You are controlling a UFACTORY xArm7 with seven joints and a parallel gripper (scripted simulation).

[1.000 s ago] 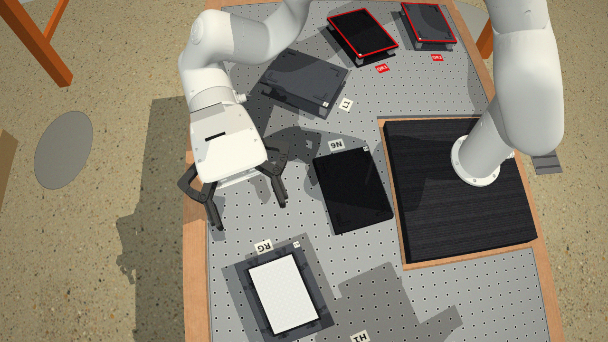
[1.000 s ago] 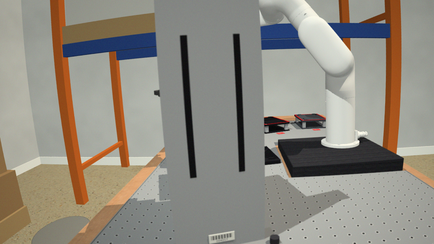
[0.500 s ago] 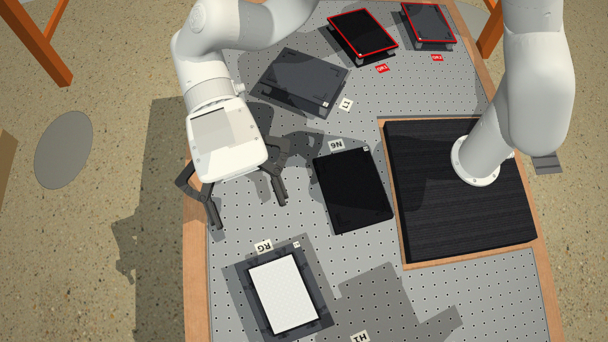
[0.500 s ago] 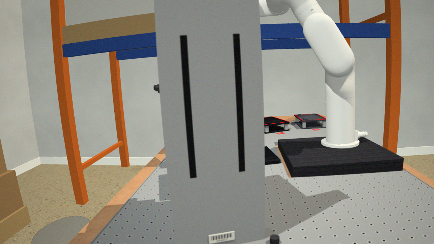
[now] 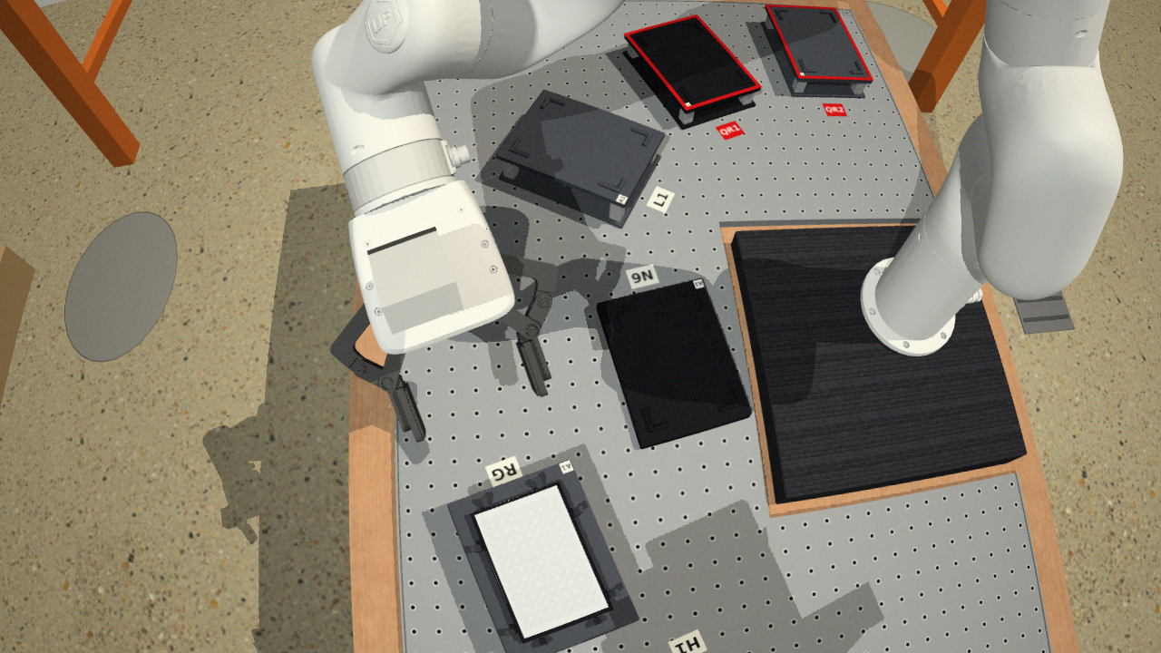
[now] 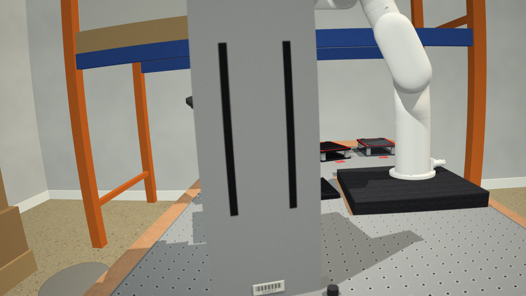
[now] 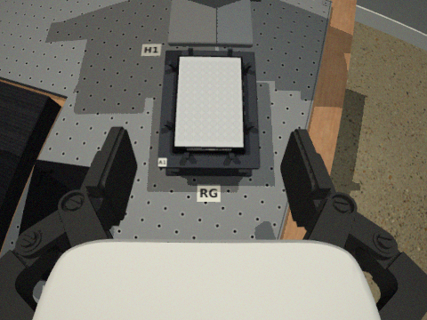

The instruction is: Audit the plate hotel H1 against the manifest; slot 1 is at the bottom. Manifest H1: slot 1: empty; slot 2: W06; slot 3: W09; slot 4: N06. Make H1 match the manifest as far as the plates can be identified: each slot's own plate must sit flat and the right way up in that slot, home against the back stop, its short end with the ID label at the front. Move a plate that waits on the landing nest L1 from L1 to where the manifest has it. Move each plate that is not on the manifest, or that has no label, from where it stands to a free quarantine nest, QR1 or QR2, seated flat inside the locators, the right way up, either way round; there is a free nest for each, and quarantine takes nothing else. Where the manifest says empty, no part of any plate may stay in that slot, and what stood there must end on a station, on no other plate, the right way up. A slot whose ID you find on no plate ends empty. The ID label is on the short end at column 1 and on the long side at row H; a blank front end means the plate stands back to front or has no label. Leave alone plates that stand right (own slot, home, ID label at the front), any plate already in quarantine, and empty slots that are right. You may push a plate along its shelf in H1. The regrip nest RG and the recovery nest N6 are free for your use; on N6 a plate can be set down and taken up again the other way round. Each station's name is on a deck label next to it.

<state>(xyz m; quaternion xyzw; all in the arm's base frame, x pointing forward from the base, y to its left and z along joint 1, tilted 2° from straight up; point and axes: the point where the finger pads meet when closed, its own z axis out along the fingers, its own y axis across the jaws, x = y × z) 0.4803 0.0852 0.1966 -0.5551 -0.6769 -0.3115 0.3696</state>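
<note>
Right now the white well plate is 15 cm below my hand, 11 cm to the left of it and 2 cm behind it. Round my hand: recovery nest N6: 21 cm below, 19 cm behind, 8 cm to the right; then H1 deck label: 21 cm to the left, 21 cm below, 14 cm behind; then regrip nest RG: 16 cm below, 11 cm to the left, 2 cm behind.
</note>
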